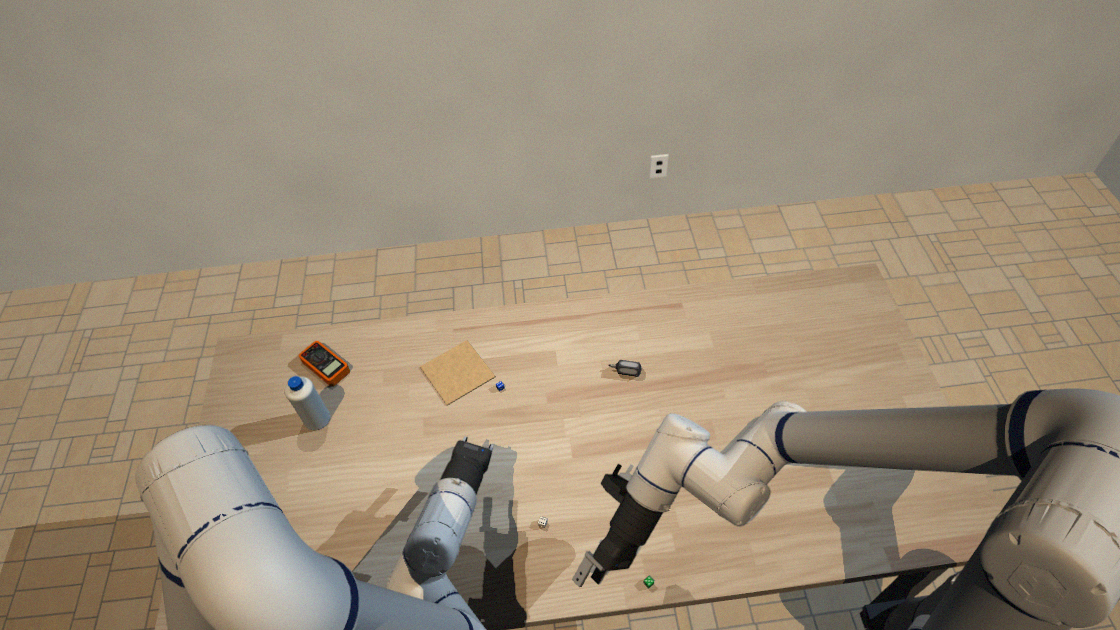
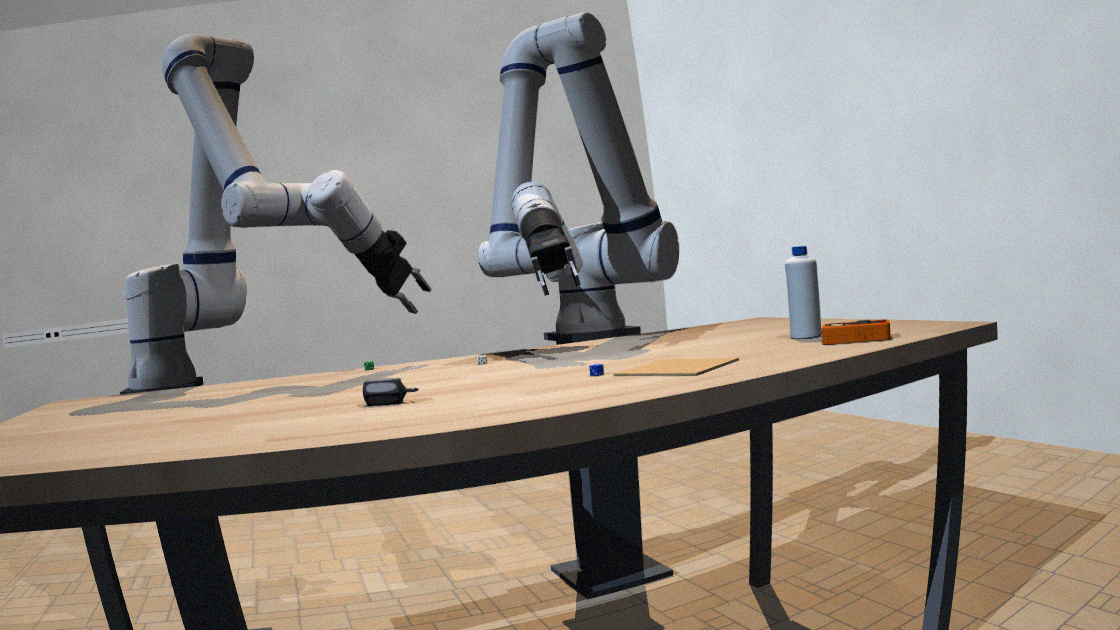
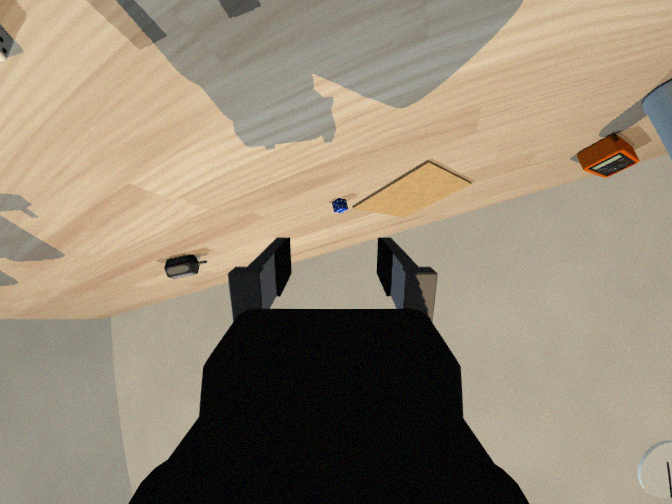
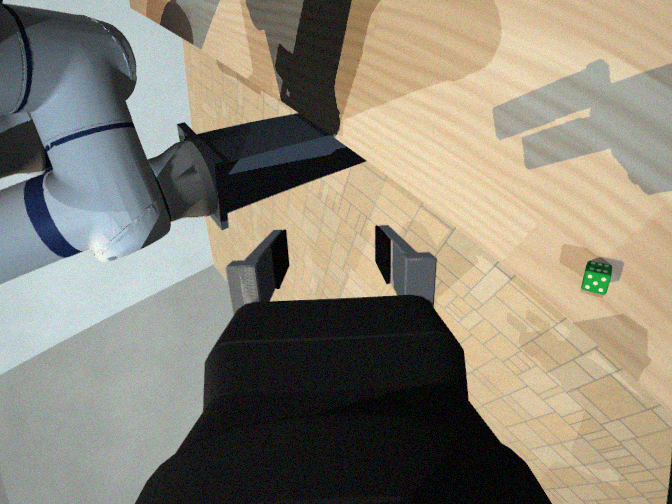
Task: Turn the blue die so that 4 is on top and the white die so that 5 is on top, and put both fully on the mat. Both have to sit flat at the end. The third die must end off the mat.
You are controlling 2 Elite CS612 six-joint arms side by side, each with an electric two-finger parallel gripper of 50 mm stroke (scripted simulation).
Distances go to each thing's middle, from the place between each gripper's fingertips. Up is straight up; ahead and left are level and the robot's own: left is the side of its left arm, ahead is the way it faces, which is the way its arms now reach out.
Labels:
My left hand (image 2: 561, 285) is 32 cm past the green die (image 4: 597, 276), 29 cm to the left of it and 13 cm above it. The rest, counted from my left hand: bottle (image 2: 801, 271) 37 cm to the left, 26 cm ahead, 6 cm below; then dark tool (image 2: 390, 391) 39 cm to the right, 19 cm ahead, 13 cm below; then tan mat (image 1: 460, 370) 30 cm ahead, 14 cm below, 1 cm to the left.
My right hand (image 1: 586, 582) is 130 mm above the green die, 120 mm to the left of it and 10 mm past it. Round my right hand: bottle (580 mm ahead, 530 mm to the left, 60 mm below); then dark tool (510 mm ahead, 230 mm to the right, 120 mm below); then tan mat (620 mm ahead, 180 mm to the left, 140 mm below).

